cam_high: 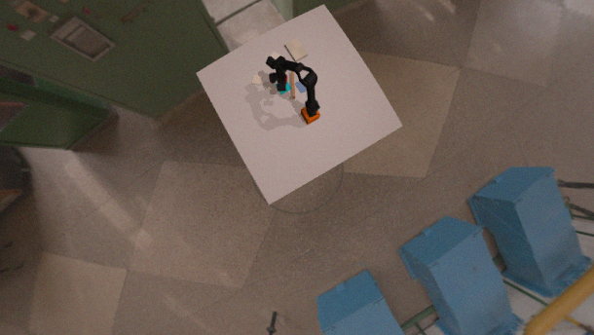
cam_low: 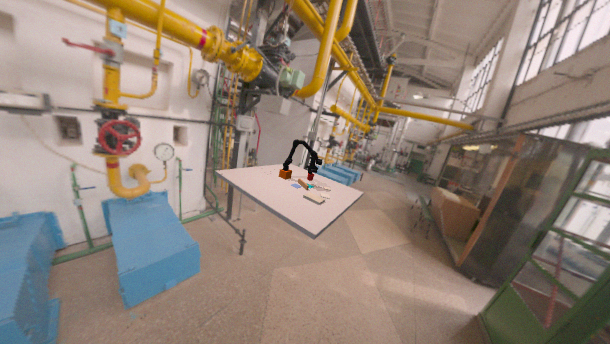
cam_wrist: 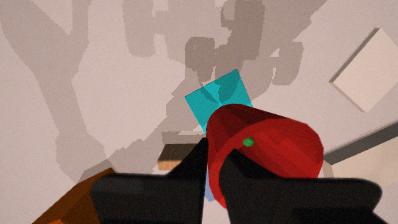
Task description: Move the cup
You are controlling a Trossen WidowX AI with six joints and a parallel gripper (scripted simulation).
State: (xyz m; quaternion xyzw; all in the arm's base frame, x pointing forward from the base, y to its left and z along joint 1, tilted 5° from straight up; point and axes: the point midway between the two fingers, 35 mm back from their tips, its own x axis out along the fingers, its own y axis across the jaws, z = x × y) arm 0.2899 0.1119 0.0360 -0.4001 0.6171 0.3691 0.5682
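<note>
Right now my gripper tip is 40 mm short of the green marble, 30 mm to the left of it and 20 mm above it. Also, from my gripper tip: cyan pad: 120 mm below, 30 mm ahead, 10 mm to the right; red cup: 30 mm ahead, 20 mm to the right; pale blue pad: 160 mm to the right, 120 mm below, 30 mm behind.
</note>
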